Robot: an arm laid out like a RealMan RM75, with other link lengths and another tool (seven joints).
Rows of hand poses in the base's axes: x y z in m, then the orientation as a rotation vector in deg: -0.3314, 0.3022, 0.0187, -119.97, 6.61, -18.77; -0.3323, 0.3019, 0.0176, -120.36, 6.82, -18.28; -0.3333, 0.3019, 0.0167, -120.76, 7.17, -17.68; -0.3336, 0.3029, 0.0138, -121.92, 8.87, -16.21; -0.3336, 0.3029, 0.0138, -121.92, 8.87, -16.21; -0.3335, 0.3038, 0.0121, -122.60, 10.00, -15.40; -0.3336, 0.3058, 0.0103, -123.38, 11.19, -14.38; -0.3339, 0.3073, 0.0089, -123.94, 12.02, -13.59; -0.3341, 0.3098, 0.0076, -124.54, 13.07, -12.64; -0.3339, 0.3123, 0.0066, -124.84, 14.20, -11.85
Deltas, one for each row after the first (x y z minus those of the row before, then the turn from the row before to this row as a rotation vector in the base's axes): -0.0009, -0.0003, -0.0011, -0.30, 0.48, 0.03; -0.0010, 0.0000, -0.0009, -0.29, 0.62, -0.02; -0.0003, 0.0010, -0.0029, -0.85, 1.87, -0.67; 0.0000, 0.0000, 0.0000, 0.00, 0.00, 0.00; 0.0001, 0.0009, -0.0017, -0.51, 1.11, -0.51; -0.0001, 0.0020, -0.0018, -0.59, 1.29, -0.47; -0.0003, 0.0015, -0.0014, -0.43, 0.95, -0.30; -0.0002, 0.0025, -0.0013, -0.45, 1.15, -0.39; 0.0002, 0.0025, -0.0010, -0.18, 1.02, -0.51
